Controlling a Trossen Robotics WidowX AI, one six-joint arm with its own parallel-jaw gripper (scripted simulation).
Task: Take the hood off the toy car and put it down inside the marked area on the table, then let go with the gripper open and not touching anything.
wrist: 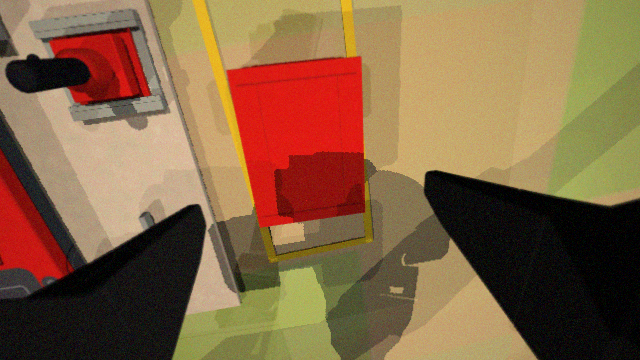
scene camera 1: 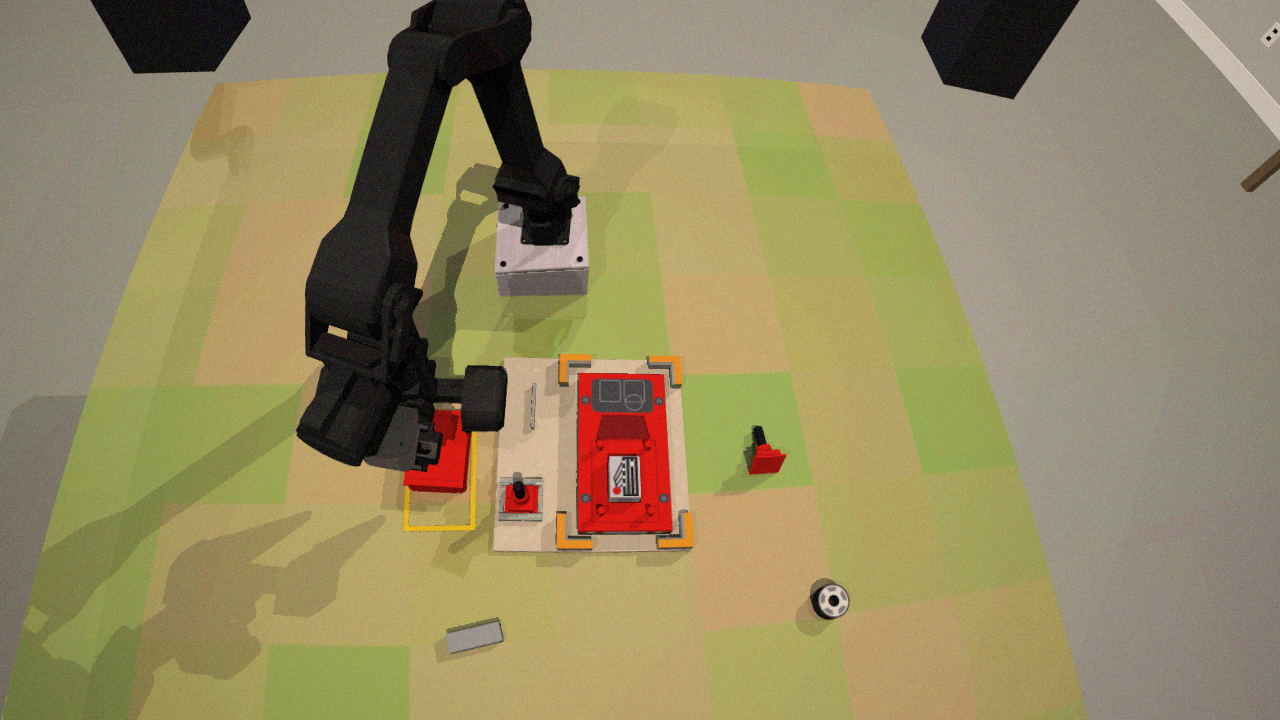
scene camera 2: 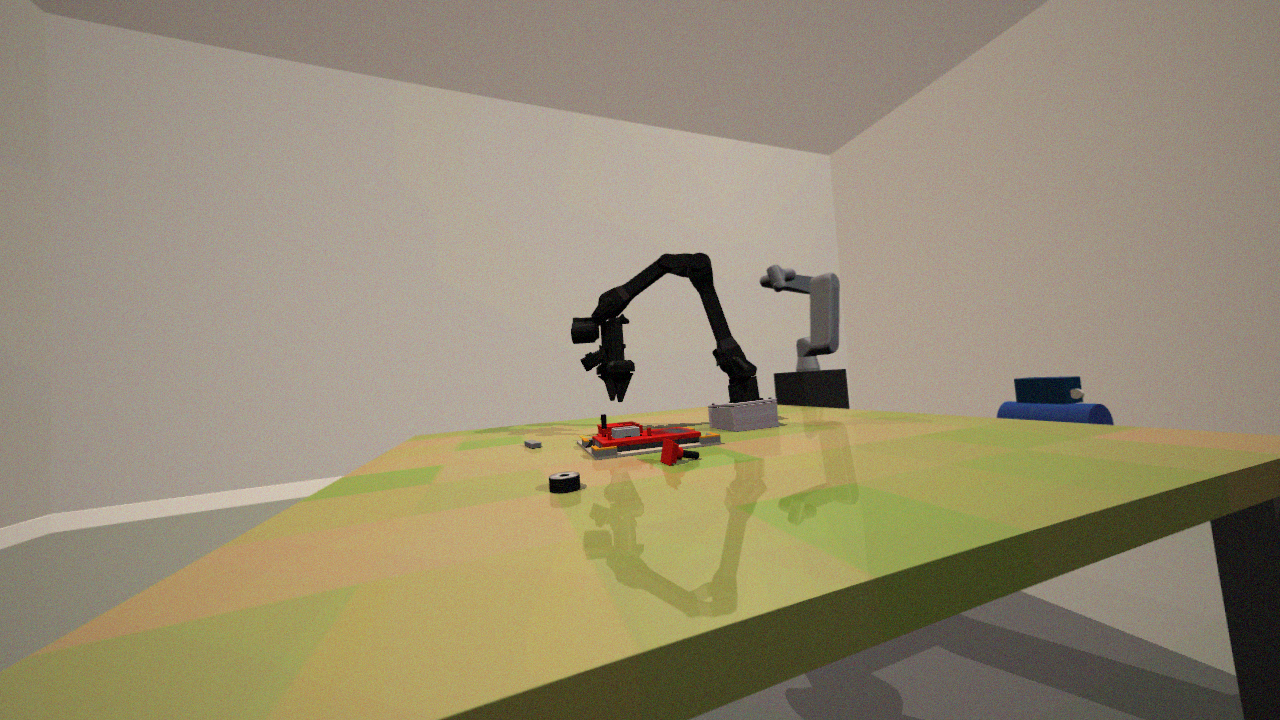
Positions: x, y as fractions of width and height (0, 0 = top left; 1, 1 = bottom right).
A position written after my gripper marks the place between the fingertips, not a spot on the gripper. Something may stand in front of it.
My gripper (scene camera 2: 0.48, 0.56) is open, holding nothing. Further things: a red hood (scene camera 1: 0.35, 0.66) and a red toy car (scene camera 1: 0.48, 0.58).
The red hood also shows in the wrist view (wrist: 0.47, 0.34). The red toy car shows as well in scene camera 2 (scene camera 2: 0.51, 0.61). My gripper shows as well in the wrist view (wrist: 0.49, 0.55).
